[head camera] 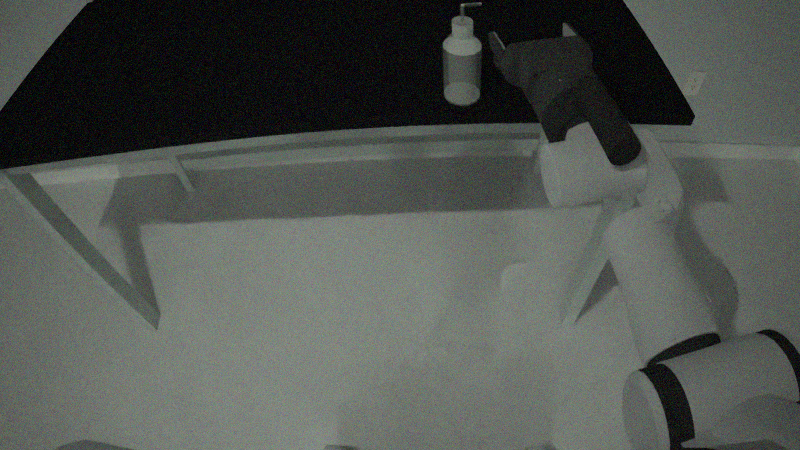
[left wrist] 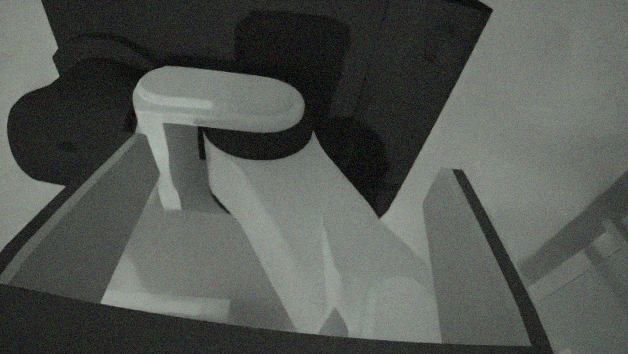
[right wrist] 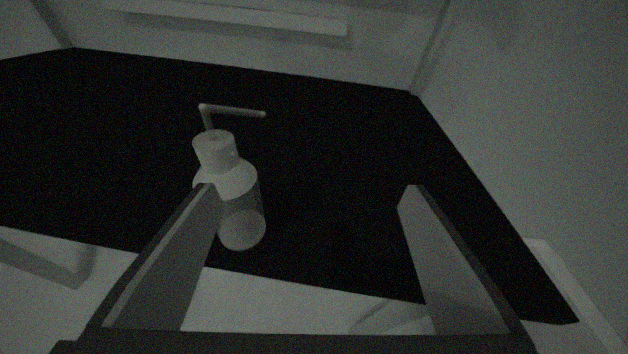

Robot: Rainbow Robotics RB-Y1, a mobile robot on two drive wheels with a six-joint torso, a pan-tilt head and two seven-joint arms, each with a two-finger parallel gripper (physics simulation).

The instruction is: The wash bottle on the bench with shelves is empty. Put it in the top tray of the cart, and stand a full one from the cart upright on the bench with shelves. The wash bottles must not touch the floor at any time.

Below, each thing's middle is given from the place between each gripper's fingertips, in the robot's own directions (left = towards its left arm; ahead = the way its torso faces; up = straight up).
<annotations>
The wash bottle (head camera: 462,51) is 70 cm ahead of my left hand, 27 cm to the right of it and 47 cm above it.
Right now the wash bottle is 5 cm ahead of my right hand, 9 cm to the left of it and 7 cm below it.
</annotations>
